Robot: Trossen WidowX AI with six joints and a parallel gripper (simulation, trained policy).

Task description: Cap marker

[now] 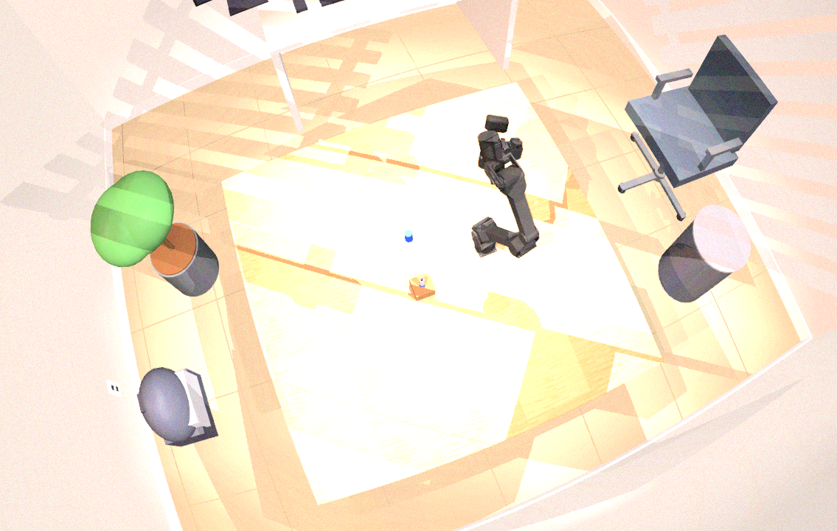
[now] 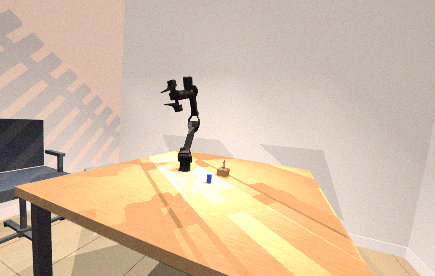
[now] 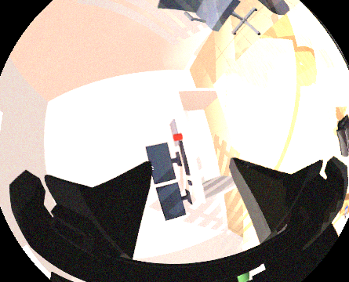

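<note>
My gripper tip is now 43 cm above the blue cap, 30 cm short of it and 6 cm to the right of it. Also, from my gripper tip: wooden holder block (43 cm below, 32 cm ahead, 25 cm to the left).
</note>
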